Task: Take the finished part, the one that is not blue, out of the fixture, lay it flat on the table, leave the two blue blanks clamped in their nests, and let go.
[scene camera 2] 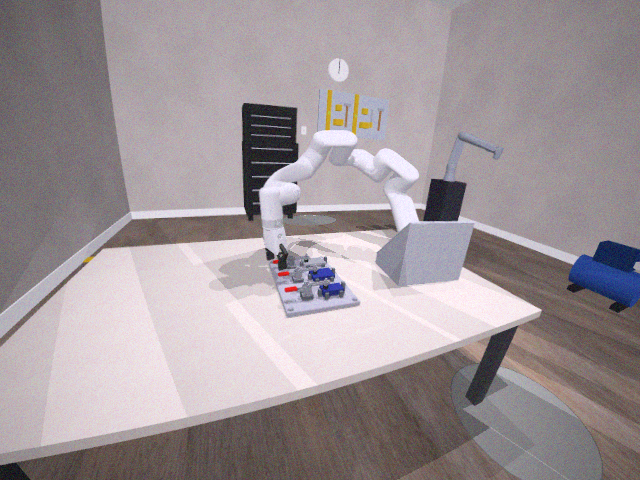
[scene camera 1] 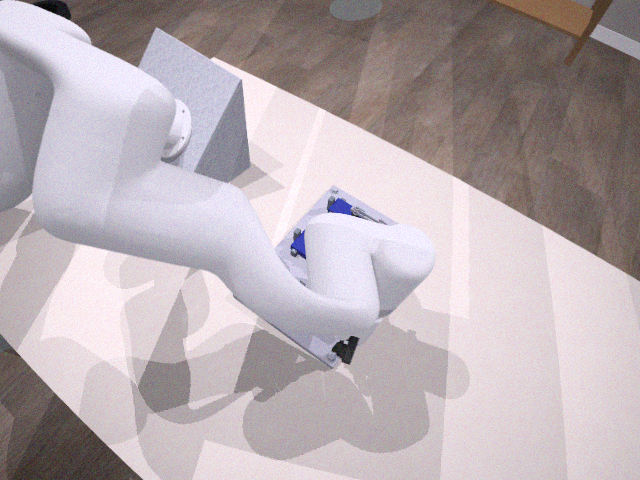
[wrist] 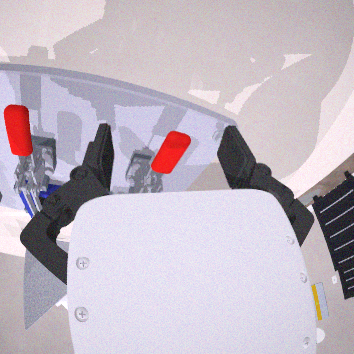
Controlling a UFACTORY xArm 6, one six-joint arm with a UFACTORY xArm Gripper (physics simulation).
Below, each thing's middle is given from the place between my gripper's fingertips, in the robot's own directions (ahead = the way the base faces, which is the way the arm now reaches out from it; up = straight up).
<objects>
The red clamp handle point(wrist: 175, 143) is 20 mm behind my hand and 10 mm above it. The rest, counted from my hand: fixture plate point(scene camera 1: 297, 266) (100 mm behind, 100 mm to the left, 20 mm below).
</objects>
